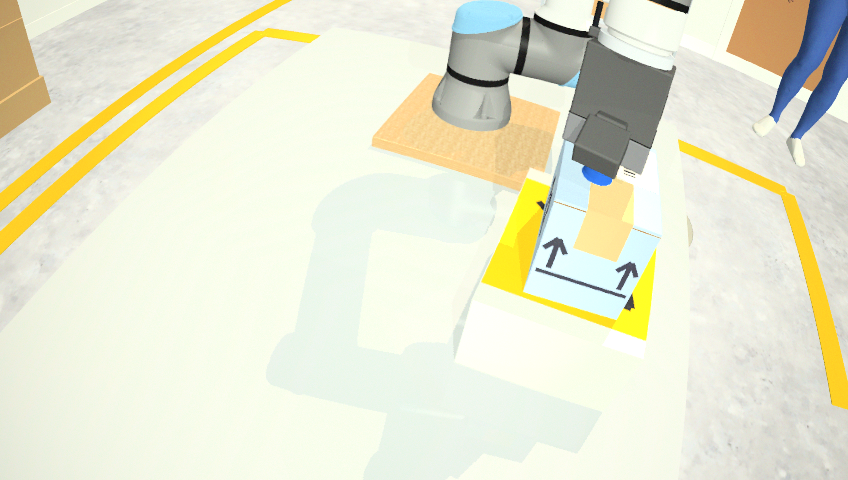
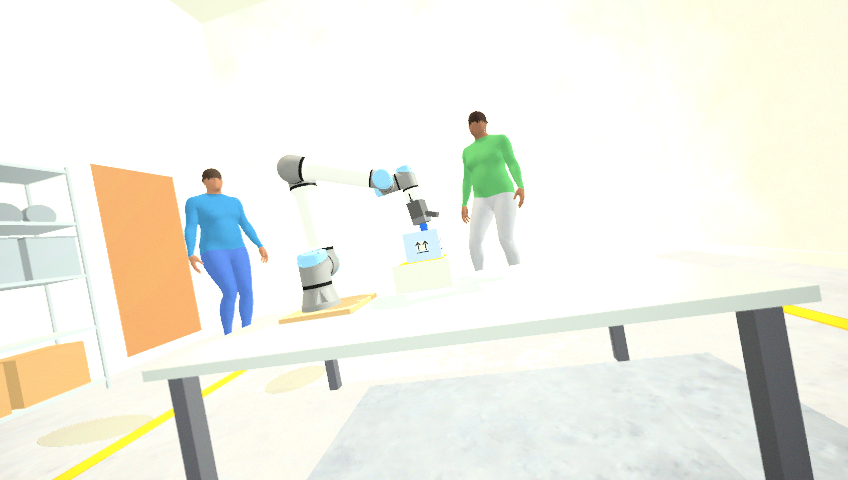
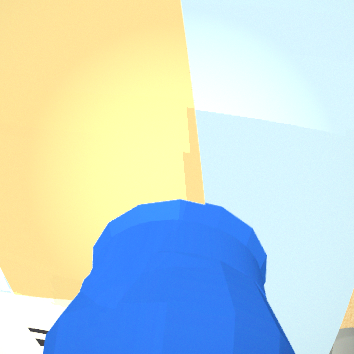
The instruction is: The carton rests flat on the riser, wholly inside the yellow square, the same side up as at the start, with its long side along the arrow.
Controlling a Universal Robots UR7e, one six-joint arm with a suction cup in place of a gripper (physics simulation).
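Note:
The light blue carton [image 1: 594,270] [image 2: 421,246] [image 3: 281,175] stands upright on the yellow square [image 1: 504,269] of the white riser [image 1: 534,351] [image 2: 422,275]. Its front face shows two up arrows over a line. A tan tape strip [image 1: 606,224] [image 3: 88,140] runs over its top. My blue suction cup [image 1: 595,175] [image 2: 423,227] [image 3: 179,246] presses on the carton's top, at the tape's edge. The carton covers most of the black arrow on the square; only the arrow's tips [image 1: 629,303] show. I cannot tell whether the carton's bottom touches the riser.
The arm's base stands on a wooden plate [image 1: 451,143] [image 2: 349,305] behind the riser. The riser sits near the table's right edge. A person in green [image 2: 489,179] and a person in blue [image 2: 220,238] [image 1: 809,59] stand beyond the table. A shelf rack [image 2: 27,172] and cardboard boxes [image 1: 14,65] are at the left.

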